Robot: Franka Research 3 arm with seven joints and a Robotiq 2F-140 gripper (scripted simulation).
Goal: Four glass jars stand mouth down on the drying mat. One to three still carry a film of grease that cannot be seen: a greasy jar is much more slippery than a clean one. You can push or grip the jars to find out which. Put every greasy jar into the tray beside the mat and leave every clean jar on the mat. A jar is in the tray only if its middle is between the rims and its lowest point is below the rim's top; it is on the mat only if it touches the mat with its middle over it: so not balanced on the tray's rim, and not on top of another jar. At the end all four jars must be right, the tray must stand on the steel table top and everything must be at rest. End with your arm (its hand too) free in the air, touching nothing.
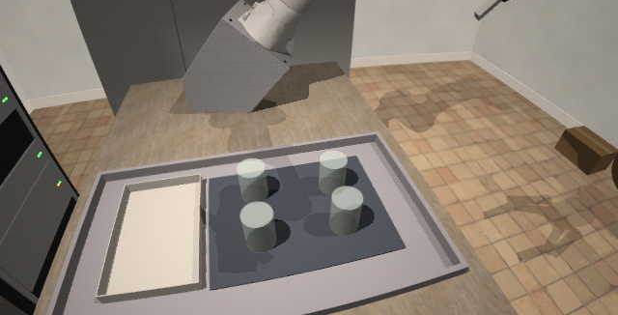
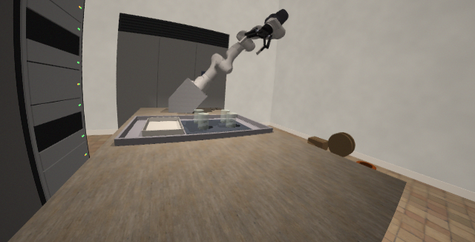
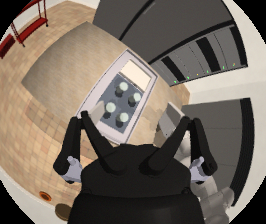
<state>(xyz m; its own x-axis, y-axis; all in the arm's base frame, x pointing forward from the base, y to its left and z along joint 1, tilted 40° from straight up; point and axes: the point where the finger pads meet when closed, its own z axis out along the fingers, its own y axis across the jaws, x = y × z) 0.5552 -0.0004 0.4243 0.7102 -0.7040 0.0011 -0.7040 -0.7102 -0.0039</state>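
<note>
Now: the rimmed steel table top 520 mm below my hand, 280 mm to the right of it and 30 mm behind it. Also, from my hand: dark drying mat: 520 mm below, 180 mm to the right, 70 mm behind; cream tray: 520 mm below, 500 mm to the right, 10 mm behind.
</note>
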